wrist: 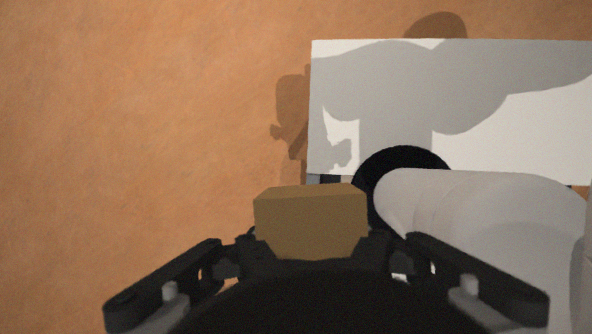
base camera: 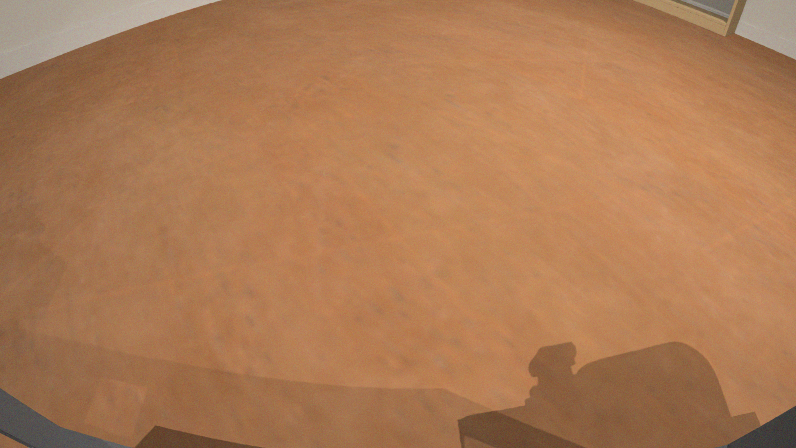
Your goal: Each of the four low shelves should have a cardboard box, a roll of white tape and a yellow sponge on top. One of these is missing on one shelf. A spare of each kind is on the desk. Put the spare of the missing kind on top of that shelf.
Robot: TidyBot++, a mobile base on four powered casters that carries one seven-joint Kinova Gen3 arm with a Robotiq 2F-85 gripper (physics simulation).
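Pixels of known places: gripper, fingertip midpoint: [wrist: 310, 229]; arm's base, link origin: [wrist: 404, 198].
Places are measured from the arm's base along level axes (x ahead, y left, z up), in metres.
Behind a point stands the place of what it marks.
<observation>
My gripper [wrist: 310, 229] @[x 0.133, y 0.004, z 0.170 m] is shut on a cardboard box [wrist: 310, 215] @[x 0.131, y -0.019, z 0.221 m], a plain tan-brown block at the lower middle of the wrist view. The box sits between the fingertips, over the floor beside my own base. In the wrist view its front face is in shadow. The low shelves, the desk, the tape rolls and the sponges cannot be made out in either view. The gripper does not show in the base camera view.
The white top of my base [wrist: 540, 135] @[x -0.203, y -0.103, z -0.014 m] and my grey arm [wrist: 480, 210] @[x 0.033, y -0.023, z 0.201 m] are at the right in the wrist view. In the base camera view, a light wooden frame [base camera: 690, 17] @[x 2.358, y -1.744, z -0.366 m] with a grey panel stands at the top right, by a pale wall [base camera: 66, 27] @[x 1.527, y 1.414, z -0.296 m] [base camera: 771, 41] @[x 2.235, y -2.357, z -0.352 m].
</observation>
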